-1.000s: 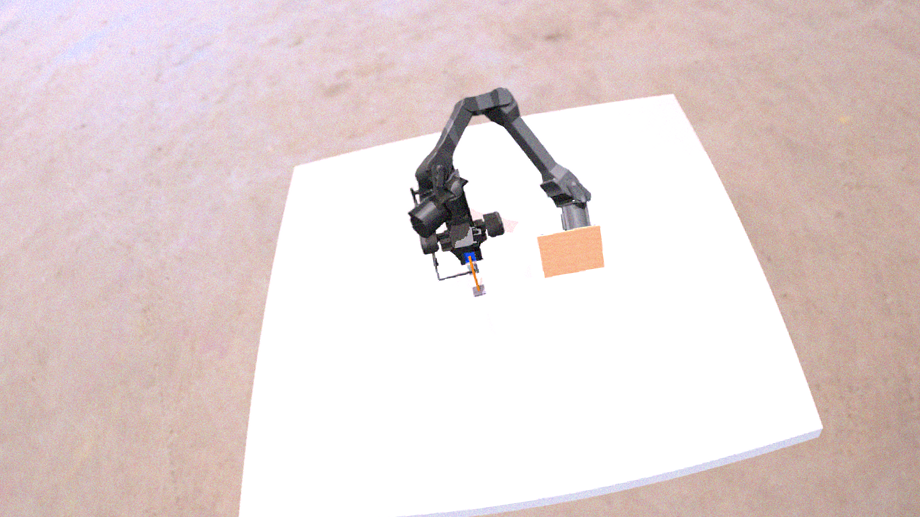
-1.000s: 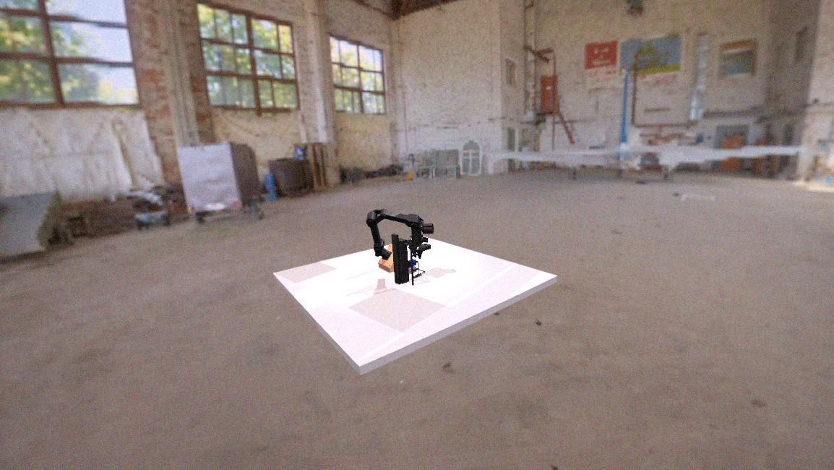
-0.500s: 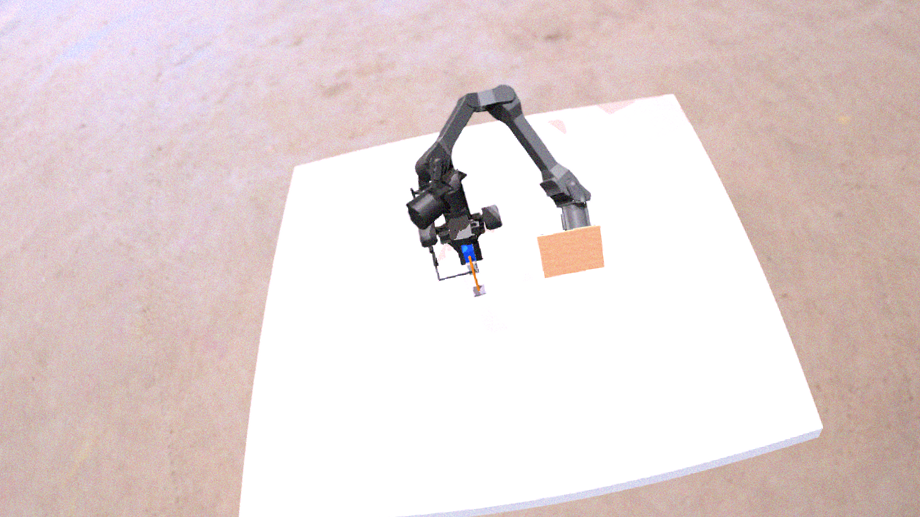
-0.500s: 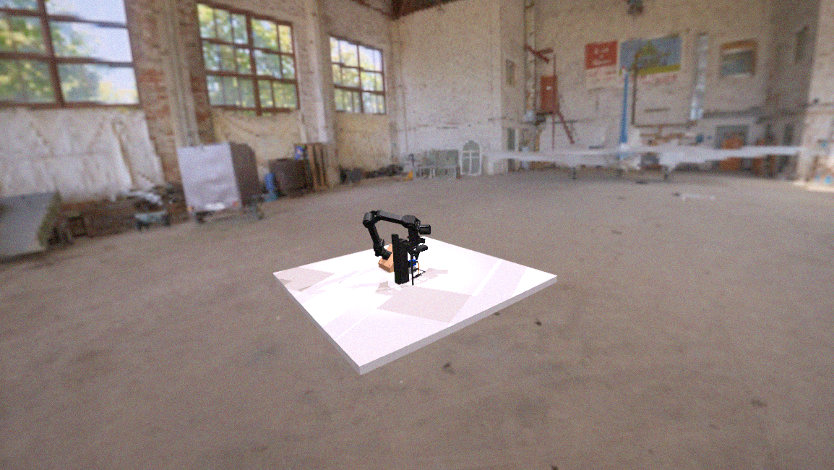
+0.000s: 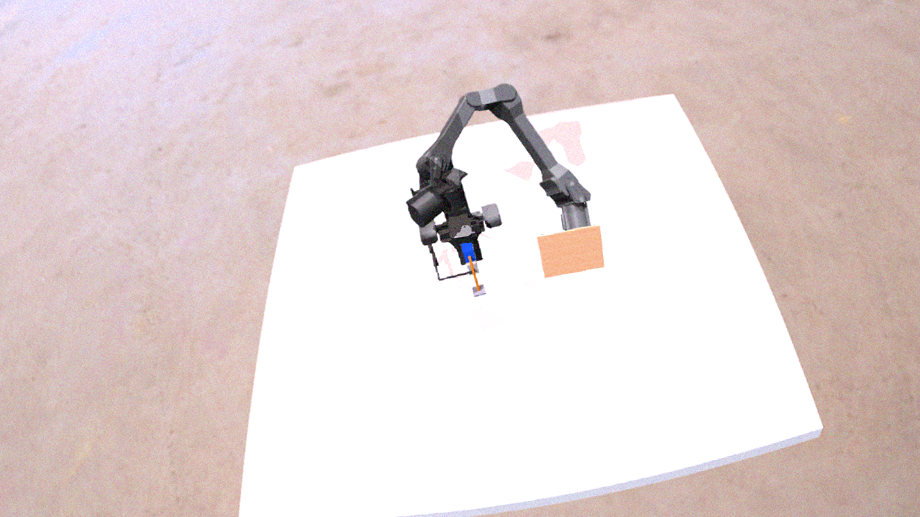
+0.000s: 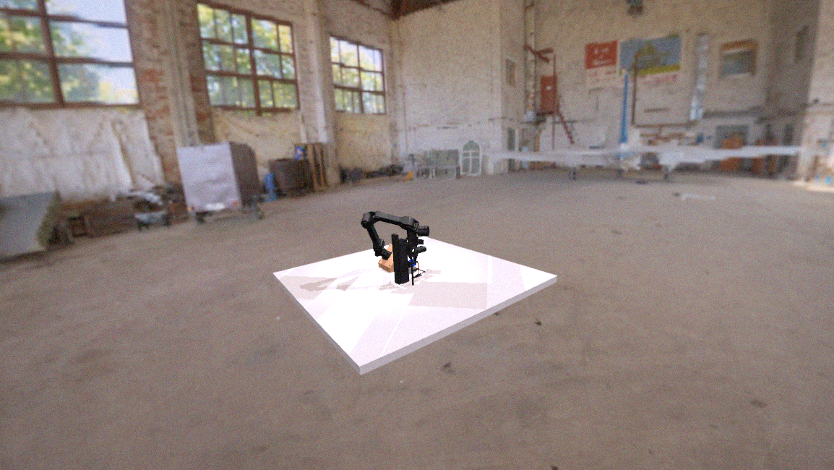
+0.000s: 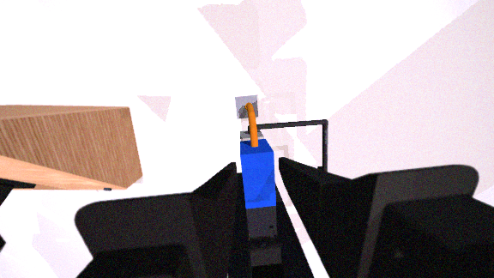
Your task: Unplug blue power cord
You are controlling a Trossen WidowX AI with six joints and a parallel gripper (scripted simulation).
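Now: the blue plug 10 mm ahead of my gripper tip and 30 mm to the right of it. From my gripper tip the other things lie so: grey square 40 mm to the left, 100 mm below.
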